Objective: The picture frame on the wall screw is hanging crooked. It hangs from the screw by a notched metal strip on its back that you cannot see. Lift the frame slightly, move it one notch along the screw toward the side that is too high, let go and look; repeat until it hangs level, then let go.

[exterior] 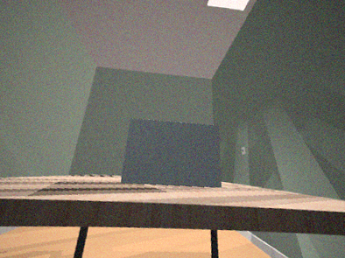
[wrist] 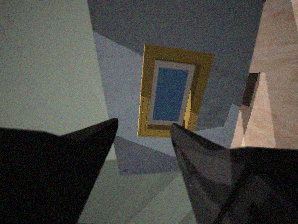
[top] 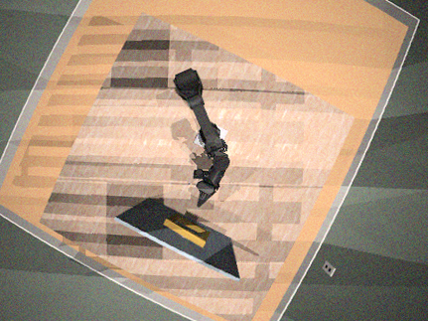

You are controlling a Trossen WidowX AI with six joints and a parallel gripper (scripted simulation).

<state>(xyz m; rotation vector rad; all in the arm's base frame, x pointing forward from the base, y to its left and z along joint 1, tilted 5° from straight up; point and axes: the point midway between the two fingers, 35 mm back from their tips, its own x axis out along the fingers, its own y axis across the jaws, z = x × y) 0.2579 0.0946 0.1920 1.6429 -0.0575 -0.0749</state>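
Now: the picture frame 13 cm ahead of my gripper tip, 5 cm below it and 1 cm to the right of it. Round my gripper tip: grey wall panel 14 cm ahead, 7 cm below, 2 cm to the right.
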